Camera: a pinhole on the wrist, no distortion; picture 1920 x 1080 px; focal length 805.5 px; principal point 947.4 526.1 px. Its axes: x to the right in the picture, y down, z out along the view. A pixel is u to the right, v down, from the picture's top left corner.
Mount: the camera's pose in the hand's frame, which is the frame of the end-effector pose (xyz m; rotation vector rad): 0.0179 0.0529 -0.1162 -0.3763 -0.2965 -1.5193
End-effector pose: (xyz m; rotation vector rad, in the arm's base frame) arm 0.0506 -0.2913 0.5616 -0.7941 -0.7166 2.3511
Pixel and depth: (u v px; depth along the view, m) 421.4 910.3 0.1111
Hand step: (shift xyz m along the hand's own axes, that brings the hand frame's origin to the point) 0.0732 0.1659 -0.0485
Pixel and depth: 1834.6 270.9 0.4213
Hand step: -0.0806 -0.1945 0.4667
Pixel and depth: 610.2 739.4 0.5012
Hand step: 0.1653 0.4546 0.2440
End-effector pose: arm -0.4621 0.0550 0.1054 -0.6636 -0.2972 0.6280
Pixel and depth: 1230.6 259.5 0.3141
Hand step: -0.0682 0.0824 0.2205
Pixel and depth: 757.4 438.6 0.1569
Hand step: 0.0065 0.1518 0.0117
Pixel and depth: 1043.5 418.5 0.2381
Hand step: -0.0023 0.1261 0.1135
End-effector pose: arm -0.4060 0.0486 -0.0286 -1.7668 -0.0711 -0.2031
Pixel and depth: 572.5 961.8 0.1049
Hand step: 0.0775 0.1418 -0.0444
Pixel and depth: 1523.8 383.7 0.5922
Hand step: -0.0457 -0.0862 0.6034
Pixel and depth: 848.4 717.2 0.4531
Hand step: 0.1433 0.2941 0.2659
